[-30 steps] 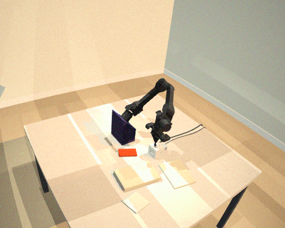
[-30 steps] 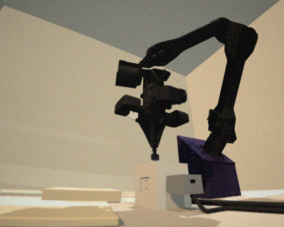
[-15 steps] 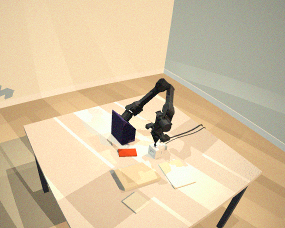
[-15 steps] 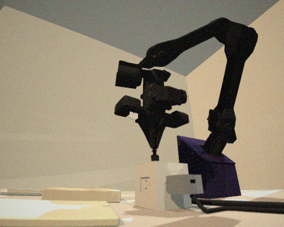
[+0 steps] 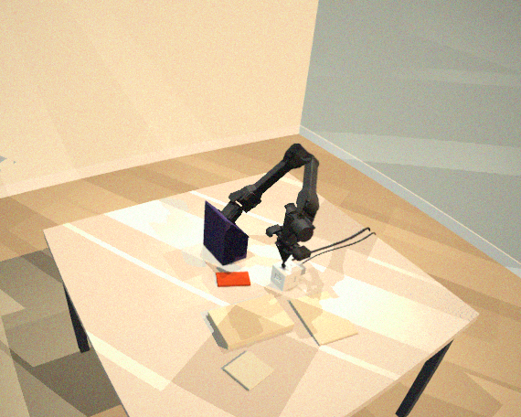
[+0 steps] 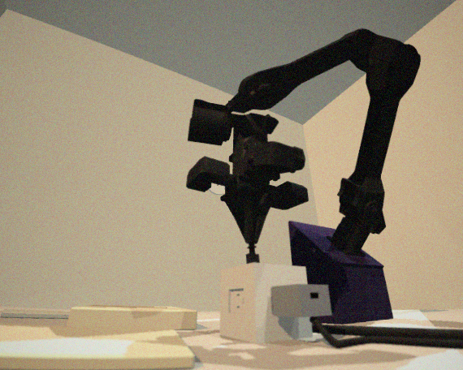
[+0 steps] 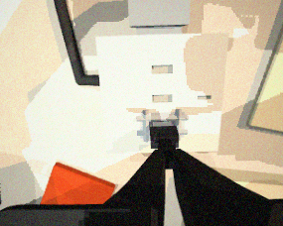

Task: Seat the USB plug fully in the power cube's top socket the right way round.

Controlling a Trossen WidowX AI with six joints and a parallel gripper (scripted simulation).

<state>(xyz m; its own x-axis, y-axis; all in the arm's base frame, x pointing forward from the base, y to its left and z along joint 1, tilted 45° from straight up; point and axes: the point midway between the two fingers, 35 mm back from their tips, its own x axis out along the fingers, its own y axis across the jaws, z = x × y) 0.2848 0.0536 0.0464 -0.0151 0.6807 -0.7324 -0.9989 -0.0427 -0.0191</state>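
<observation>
Right now my gripper tip is 2 cm above the USB plug. The rest, counted from my gripper tip: orange card (14 cm to the right, 11 cm below, 10 cm behind); book (21 cm to the right, 11 cm ahead, 10 cm below).
</observation>
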